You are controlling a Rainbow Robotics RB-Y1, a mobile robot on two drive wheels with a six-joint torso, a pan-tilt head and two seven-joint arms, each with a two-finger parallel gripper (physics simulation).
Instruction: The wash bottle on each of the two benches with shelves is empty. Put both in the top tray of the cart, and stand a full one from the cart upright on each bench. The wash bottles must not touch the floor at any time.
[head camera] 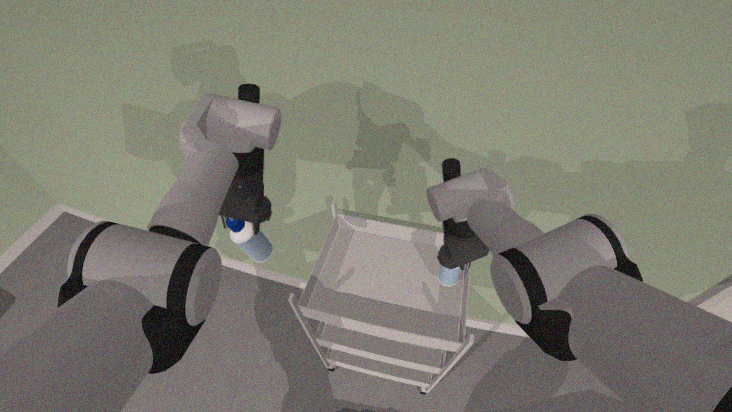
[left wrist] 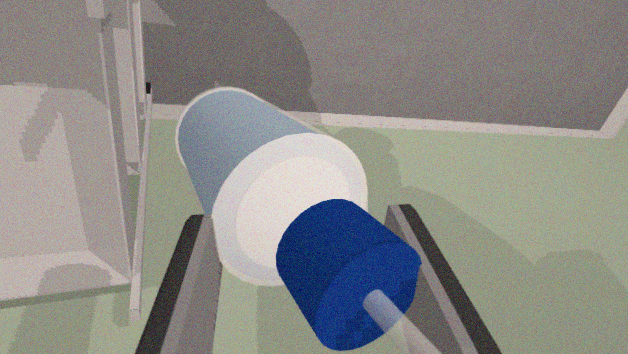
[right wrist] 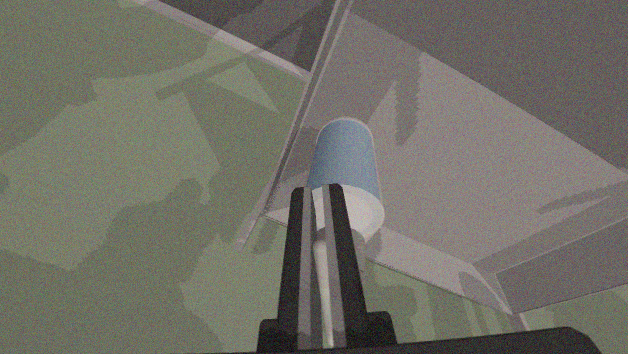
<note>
The pictures show: the left gripper, the right gripper and a metal cart.
The left gripper shows as well in the left wrist view. The right gripper also shows in the right wrist view.
</note>
